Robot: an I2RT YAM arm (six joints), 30 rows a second.
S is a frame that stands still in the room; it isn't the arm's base.
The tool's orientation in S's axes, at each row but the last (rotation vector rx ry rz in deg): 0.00 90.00 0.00; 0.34 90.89 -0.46; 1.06 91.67 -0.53; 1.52 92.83 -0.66; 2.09 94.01 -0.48; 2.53 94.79 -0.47
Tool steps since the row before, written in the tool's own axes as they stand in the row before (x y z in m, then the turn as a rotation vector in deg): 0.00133 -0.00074 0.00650 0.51 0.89 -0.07; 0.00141 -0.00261 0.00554 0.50 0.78 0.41; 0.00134 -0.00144 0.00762 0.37 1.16 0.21; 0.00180 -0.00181 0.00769 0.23 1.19 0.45; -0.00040 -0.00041 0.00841 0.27 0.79 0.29; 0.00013 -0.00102 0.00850 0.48 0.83 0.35
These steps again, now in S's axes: 0.00650 -0.00074 -0.00133 -0.07 0.89 -0.51; 0.00549 -0.00266 -0.00149 0.41 0.78 -0.51; 0.00755 -0.00156 -0.00157 0.22 1.16 -0.37; 0.00755 -0.00197 -0.00220 0.47 1.18 -0.24; 0.00840 -0.00065 -0.00020 0.29 0.79 -0.28; 0.00842 -0.00129 -0.00087 0.34 0.83 -0.49
